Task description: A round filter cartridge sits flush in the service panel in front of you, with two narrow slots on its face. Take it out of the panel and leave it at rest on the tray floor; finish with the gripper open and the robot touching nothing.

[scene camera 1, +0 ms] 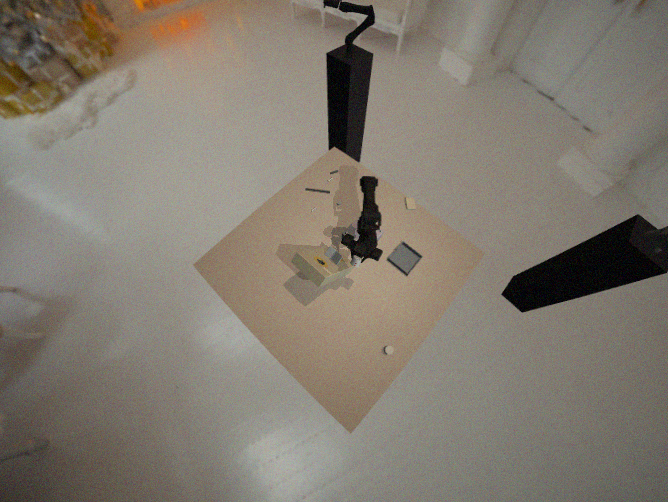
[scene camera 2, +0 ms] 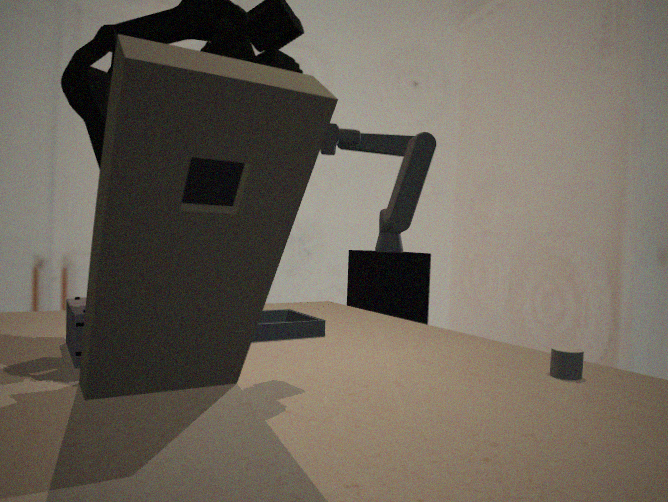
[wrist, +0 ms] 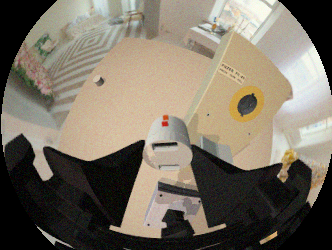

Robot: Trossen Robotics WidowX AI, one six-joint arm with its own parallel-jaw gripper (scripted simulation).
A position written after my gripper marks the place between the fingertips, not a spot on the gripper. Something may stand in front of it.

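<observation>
Wrist view: my gripper (wrist: 167, 146), filter cartridge (wrist: 168, 148), tan service panel (wrist: 242, 91). Scene camera 2: tan service panel (scene camera 2: 206, 159). Scene camera 2 does not show the filter cartridge, hidden by the tan service panel.
</observation>
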